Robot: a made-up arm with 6 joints.
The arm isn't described. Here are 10 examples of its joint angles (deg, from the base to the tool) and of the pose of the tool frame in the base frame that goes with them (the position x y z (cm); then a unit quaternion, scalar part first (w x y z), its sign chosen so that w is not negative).
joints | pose
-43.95 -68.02 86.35 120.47 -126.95 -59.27 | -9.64 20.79 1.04 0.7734 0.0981 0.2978 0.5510
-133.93 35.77 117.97 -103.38 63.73 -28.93 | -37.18 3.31 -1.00 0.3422 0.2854 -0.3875 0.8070
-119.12 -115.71 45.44 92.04 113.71 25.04 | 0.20 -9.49 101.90 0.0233 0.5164 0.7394 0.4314
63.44 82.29 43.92 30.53 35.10 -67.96 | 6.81 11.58 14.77 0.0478 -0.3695 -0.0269 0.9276
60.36 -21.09 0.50 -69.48 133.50 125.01 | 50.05 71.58 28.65 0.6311 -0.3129 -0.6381 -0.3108
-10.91 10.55 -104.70 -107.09 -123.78 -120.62 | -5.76 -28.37 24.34 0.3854 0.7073 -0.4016 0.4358
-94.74 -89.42 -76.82 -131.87 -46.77 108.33 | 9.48 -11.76 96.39 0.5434 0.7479 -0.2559 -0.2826
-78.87 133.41 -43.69 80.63 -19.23 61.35 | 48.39 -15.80 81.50 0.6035 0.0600 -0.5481 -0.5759
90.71 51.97 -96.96 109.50 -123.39 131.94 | 73.33 32.32 -13.07 0.1631 0.5587 0.7425 -0.3314
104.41 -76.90 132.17 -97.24 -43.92 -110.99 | 34.26 -9.27 41.44 0.3507 0.7349 0.4142 0.4067
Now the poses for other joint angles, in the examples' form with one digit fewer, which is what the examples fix.
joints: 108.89 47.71 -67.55 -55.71 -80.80 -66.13
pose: 16.1 3.7 26.1 0.783 0.108 -0.325 -0.520
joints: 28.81 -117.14 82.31 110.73 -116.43 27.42
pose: 44.6 -30.2 -15.5 0.790 -0.578 -0.127 -0.159
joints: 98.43 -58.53 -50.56 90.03 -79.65 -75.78
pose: 1.7 -12.8 11.7 0.653 -0.105 0.491 -0.567
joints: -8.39 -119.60 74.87 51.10 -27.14 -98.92
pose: 8.0 -2.8 36.3 0.160 0.902 -0.326 0.234
